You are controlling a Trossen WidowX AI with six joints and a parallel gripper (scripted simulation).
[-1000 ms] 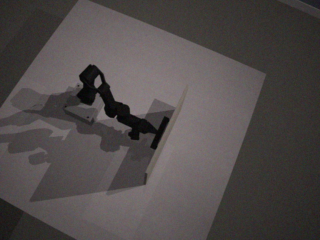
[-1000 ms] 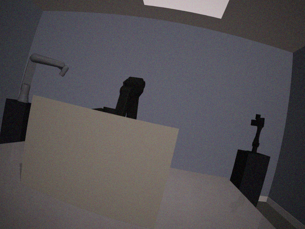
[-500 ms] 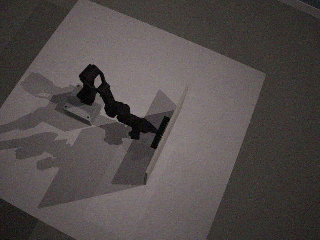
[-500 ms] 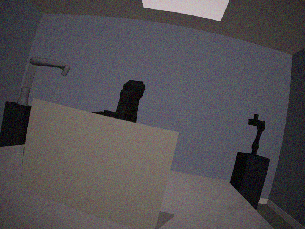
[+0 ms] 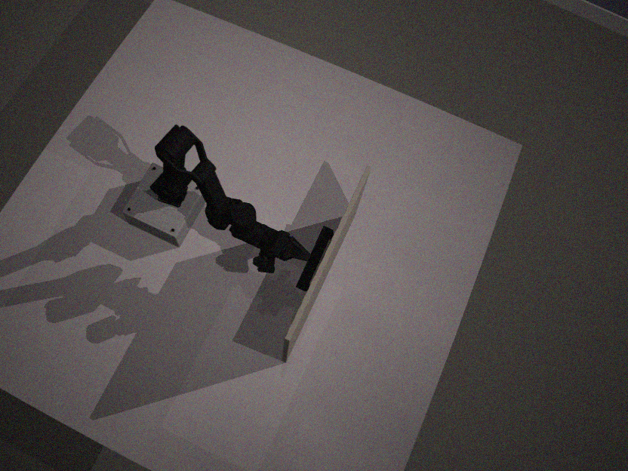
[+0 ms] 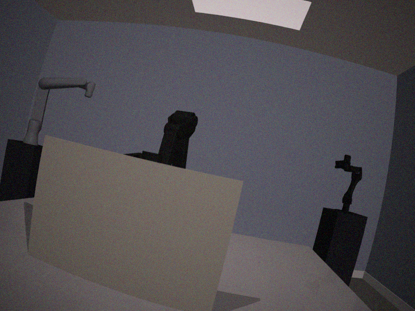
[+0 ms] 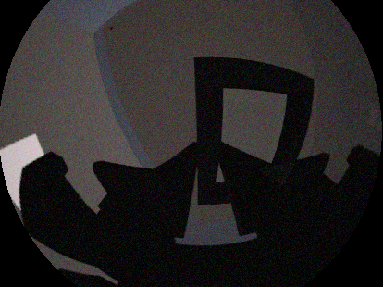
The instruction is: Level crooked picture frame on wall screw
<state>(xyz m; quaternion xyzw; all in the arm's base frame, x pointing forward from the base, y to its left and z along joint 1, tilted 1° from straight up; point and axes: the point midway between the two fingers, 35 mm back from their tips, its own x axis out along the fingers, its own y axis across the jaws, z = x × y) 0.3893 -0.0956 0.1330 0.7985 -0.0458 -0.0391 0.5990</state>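
Now: the picture frame 50 mm below my gripper tip, 20 mm to the left of it and 10 mm ahead of it. From my gripper tip the other things lie so: beige wall panel: 60 mm below, 20 mm ahead, 10 mm to the left.
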